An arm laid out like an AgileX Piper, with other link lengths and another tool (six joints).
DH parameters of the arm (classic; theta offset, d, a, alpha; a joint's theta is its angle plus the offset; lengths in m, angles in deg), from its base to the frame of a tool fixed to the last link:
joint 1: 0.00 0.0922 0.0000 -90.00
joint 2: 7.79 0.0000 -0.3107 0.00
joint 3: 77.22 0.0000 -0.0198 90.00
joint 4: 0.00 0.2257 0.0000 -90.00
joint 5: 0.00 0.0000 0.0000 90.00
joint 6: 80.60 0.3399 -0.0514 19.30
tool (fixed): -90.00 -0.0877 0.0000 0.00
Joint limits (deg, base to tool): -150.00..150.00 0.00..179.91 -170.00..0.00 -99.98..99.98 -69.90..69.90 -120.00..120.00
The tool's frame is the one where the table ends.
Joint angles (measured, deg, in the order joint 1, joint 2, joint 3, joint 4, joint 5, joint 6), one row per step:
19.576, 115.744, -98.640, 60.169, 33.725, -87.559
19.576, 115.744, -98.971, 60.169, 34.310, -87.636
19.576, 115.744, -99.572, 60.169, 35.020, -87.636
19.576, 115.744, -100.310, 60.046, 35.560, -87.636
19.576, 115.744, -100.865, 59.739, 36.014, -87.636
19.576, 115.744, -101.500, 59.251, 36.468, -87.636
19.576, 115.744, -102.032, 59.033, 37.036, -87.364
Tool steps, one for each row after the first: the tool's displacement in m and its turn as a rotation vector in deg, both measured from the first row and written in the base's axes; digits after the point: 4 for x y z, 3 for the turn. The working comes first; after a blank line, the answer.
Tool pose at each row, in the base's axes (x y z in m, rotation vector in deg; the steps are taken from these numbers as rounded here):
0.5549, 0.3109, 0.2522, -79.384, 107.217, 4.229
0.5534, 0.3127, 0.2539, -79.826, 106.789, 4.520
0.5520, 0.3149, 0.2575, -80.219, 106.163, 4.869
0.5513, 0.3166, 0.2622, -80.496, 105.425, 4.904
0.5505, 0.3179, 0.2653, -80.905, 104.836, 4.751
0.5498, 0.3191, 0.2685, -81.411, 104.158, 4.382
0.5487, 0.3205, 0.2712, -81.698, 103.793, 4.616

-0.0015, 0.0018, 0.0017, 0.070, -0.057, 0.531
-0.0029, 0.0040, 0.0053, 0.268, -0.250, 1.134
-0.0036, 0.0057, 0.0100, 0.391, -0.703, 1.618
-0.0044, 0.0070, 0.0131, 0.278, -1.086, 2.061
-0.0051, 0.0082, 0.0163, 0.017, -1.601, 2.531
-0.0062, 0.0096, 0.0190, 0.114, -1.677, 2.929

